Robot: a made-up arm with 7 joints. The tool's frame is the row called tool. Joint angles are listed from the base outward.
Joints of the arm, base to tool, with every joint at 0 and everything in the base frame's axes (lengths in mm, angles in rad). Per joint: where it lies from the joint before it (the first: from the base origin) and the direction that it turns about. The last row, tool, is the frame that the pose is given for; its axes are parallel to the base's.
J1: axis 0 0.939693 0.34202 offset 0 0 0
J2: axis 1 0 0 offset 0 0 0
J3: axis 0 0 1 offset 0 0 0
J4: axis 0 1 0 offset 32.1 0 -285.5
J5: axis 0 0 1 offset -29.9 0 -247
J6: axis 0 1 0 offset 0 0 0
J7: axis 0 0 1 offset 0 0 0
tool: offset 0 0 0
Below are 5 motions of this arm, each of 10 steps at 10 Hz.
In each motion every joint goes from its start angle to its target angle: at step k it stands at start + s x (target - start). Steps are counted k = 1, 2, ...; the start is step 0. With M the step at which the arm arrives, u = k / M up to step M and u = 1 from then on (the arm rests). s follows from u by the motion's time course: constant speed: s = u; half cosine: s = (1 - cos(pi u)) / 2; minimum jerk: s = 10 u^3 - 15 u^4 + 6 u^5.
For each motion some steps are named. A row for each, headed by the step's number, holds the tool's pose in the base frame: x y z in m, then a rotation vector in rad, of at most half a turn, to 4 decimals.
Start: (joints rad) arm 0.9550 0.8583 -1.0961 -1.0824 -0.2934 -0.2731 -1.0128
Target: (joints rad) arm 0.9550 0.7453 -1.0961 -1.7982 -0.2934 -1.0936 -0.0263
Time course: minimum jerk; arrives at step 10
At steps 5, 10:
5: -0.2696 0.0550 -0.3457 -0.6857 -0.9689 -1.3038
10: -0.1995 -0.0198 -0.3240 -1.0809 -1.5052 -0.5210

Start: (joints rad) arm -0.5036 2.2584 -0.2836 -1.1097 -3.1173 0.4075 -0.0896
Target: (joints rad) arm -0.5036 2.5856 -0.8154 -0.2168 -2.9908 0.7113 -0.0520
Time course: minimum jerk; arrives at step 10
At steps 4, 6, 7, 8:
4: 0.0912 0.3706 0.3425 -0.5266 -1.9086 0.7803
6: -0.0153 0.3685 0.3825 -0.2335 -2.1064 0.9063
7: -0.0622 0.3512 0.3988 -0.0959 -2.1939 0.9359
8: -0.0932 0.3338 0.4089 0.0028 -2.2535 0.9473

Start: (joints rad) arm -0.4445 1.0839 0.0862 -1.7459 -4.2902 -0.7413 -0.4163
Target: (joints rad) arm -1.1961 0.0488 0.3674 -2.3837 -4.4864 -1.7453 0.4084
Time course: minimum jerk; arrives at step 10
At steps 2, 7, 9, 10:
2: 0.3337 0.1872 0.0310 -0.7104 -2.6214 0.7463
7: 0.2453 0.0095 0.1364 1.5454 0.7399 -1.0054
9: 0.2129 -0.0104 0.1458 1.4410 0.2944 -0.9768
10: 0.2111 -0.0114 0.1461 1.4333 0.2708 -0.9753

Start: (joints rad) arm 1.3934 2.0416 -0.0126 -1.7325 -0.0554 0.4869 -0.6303
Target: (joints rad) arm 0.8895 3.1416 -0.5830 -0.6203 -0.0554 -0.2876 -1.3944
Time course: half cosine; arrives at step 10
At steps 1, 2, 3, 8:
1: 0.0867 0.3552 -0.1572 0.5955 0.7040 -2.3068
2: 0.1108 0.3696 -0.1438 0.6056 0.7903 -2.4178
3: 0.1526 0.3873 -0.1158 0.6255 0.9469 -2.5777
8: 0.4128 0.2360 0.2102 -0.4269 -1.6561 1.6700

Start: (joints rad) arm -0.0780 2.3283 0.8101 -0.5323 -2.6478 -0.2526 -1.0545
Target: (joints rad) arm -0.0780 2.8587 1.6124 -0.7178 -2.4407 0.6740 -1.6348
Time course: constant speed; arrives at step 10
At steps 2, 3, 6, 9, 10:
2: 0.0515 0.2415 0.4673 -0.6864 -2.8429 0.4792
3: 0.0420 0.2080 0.4831 -0.7395 -2.8640 0.2116
6: 0.0083 0.1051 0.5142 -0.8739 -2.8630 -0.6094
9: -0.0316 0.0044 0.5207 0.9433 2.5435 1.3257
10: -0.0459 -0.0272 0.5177 0.9442 2.3391 1.4843

